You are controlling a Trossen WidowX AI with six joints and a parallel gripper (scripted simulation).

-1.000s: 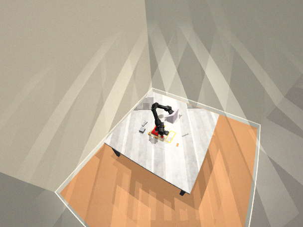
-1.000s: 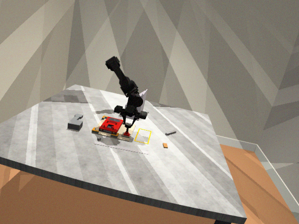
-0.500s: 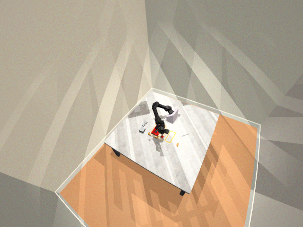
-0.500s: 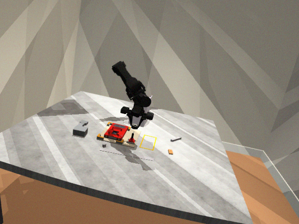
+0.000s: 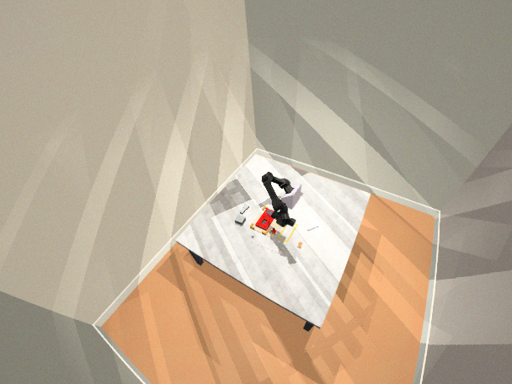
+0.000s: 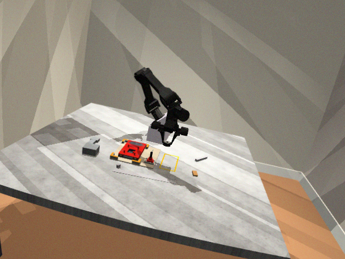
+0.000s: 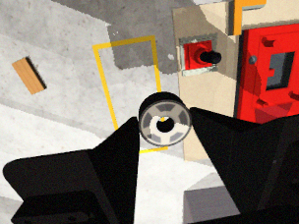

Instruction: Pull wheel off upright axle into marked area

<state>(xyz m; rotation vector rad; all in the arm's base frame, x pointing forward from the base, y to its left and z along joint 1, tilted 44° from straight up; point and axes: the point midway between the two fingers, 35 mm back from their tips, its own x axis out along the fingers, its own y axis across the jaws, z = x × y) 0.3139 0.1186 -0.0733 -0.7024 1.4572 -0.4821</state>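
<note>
Right now the axle is 80 mm below my gripper tip, 60 mm to the right of it and 40 mm ahead of it. Also, from my gripper tip: wheel right at my gripper tip; then long thin strip 190 mm ahead, 110 mm below, 40 mm to the right; then brown block 180 mm to the left, 110 mm below, 20 mm ahead.
</note>
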